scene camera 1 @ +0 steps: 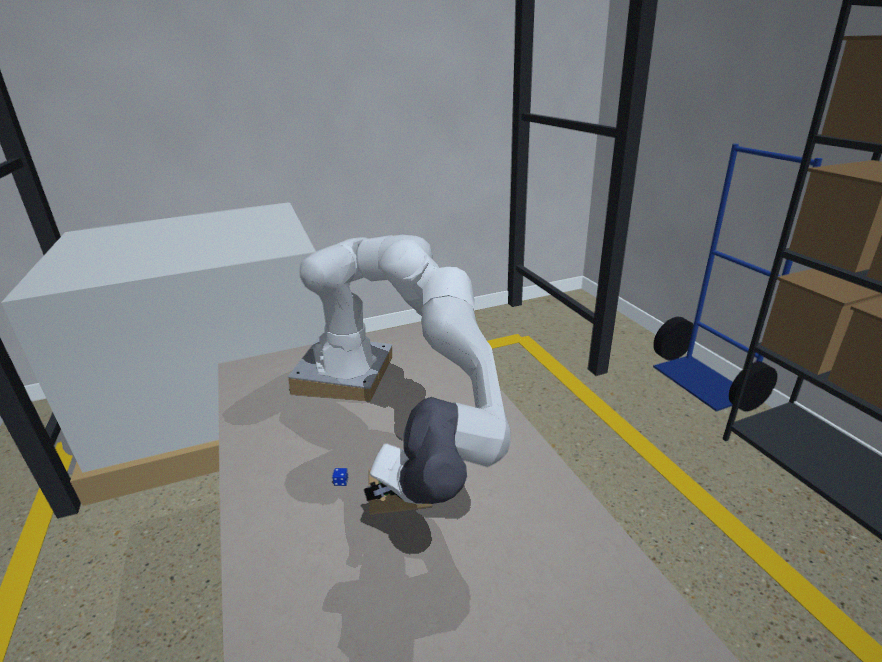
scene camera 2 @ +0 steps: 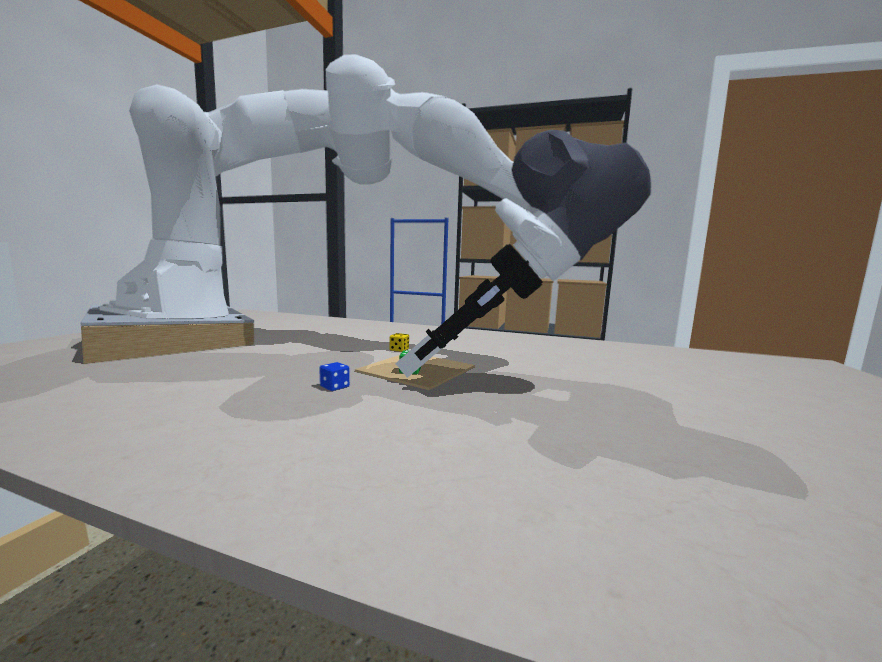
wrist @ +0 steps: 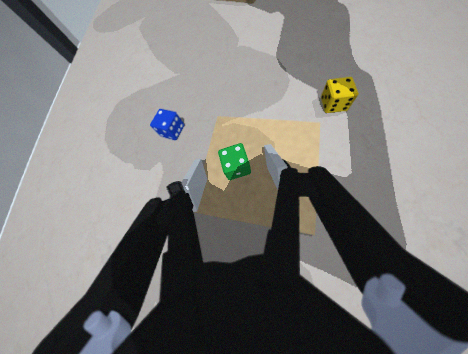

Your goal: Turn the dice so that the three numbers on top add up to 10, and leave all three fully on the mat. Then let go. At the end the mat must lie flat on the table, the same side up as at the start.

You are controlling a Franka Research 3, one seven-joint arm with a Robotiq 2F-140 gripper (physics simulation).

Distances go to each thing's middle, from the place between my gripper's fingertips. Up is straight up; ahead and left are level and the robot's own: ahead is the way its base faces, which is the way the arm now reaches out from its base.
Scene:
The green die [wrist: 234, 161] lies right at my hand. From my hand the other things lie so: blue die [scene camera 2: 333, 376]: 80 mm to the right, 80 mm behind; then tan mat [scene camera 2: 435, 371]: 30 mm to the left, 20 mm below; then yellow die [wrist: 338, 95]: 150 mm to the left, 60 mm behind.

